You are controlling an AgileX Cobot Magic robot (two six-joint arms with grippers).
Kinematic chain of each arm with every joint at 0, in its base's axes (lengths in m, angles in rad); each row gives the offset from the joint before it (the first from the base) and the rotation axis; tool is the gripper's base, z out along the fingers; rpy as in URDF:
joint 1: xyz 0 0 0.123 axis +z
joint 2: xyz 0 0 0 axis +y
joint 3: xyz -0.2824 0 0.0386 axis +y
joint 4: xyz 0.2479 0 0.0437 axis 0.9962 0 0.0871
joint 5: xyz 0 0 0 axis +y
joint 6: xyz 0.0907 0 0.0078 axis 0.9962 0 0.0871
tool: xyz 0 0 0 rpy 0 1.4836 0
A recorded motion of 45 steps. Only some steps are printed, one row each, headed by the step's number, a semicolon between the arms.
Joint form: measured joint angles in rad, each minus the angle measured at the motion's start. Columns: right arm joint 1, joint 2, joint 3, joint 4, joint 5, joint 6; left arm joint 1, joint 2, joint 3, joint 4, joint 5, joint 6.
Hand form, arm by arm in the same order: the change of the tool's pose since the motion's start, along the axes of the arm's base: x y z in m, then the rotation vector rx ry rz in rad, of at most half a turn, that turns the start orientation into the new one. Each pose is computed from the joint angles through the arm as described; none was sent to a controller.
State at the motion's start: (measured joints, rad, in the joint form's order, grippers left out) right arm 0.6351 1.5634 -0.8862 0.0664 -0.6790 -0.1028; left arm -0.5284 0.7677 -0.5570 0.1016 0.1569 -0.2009
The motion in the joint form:
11: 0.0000 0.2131 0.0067 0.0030 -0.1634 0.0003; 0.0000 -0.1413 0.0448 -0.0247 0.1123 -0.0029
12: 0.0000 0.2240 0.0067 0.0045 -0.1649 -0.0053; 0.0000 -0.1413 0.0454 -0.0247 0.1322 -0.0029
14: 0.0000 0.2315 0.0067 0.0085 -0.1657 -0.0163; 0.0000 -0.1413 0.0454 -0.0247 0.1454 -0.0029
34: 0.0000 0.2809 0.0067 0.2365 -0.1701 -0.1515; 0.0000 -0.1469 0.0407 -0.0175 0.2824 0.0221
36: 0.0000 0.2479 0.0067 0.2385 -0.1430 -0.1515; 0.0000 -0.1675 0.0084 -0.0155 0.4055 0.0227
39: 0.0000 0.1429 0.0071 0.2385 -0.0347 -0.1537; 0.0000 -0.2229 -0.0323 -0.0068 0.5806 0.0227
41: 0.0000 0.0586 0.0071 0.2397 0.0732 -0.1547; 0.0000 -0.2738 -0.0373 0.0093 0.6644 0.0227
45: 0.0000 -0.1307 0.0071 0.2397 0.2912 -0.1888; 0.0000 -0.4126 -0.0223 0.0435 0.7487 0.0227
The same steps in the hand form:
11: 0.0227 0.0156 -0.0644 -0.0373 0.0430 -0.0104; -0.0261 0.0157 -0.0042 -0.0153 0.0266 0.0127
12: 0.0236 0.0161 -0.0684 -0.0468 0.0480 -0.0118; -0.0265 0.0161 -0.0061 -0.0048 0.0442 0.0145
14: 0.0244 0.0163 -0.0712 -0.0578 0.0490 -0.0152; -0.0268 0.0164 -0.0072 0.0019 0.0555 0.0156
34: 0.0352 0.0053 -0.0914 -0.0795 0.1142 -0.1843; -0.0311 0.0203 -0.0164 0.0930 0.1490 0.0193
36: 0.0327 0.0040 -0.0813 -0.0694 0.1137 -0.1800; -0.0379 0.0253 -0.0130 0.1301 0.2082 0.0296
39: 0.0227 -0.0008 -0.0521 -0.0544 0.1261 -0.1557; -0.0528 0.0359 -0.0072 0.1751 0.2725 0.0466
41: 0.0125 -0.0054 -0.0313 -0.0525 0.1533 -0.1305; -0.0639 0.0442 -0.0070 0.2002 0.2893 0.0598
45: -0.0158 -0.0198 0.0139 -0.0711 0.1704 -0.0728; -0.0878 0.0616 -0.0078 0.2018 0.2412 0.0842

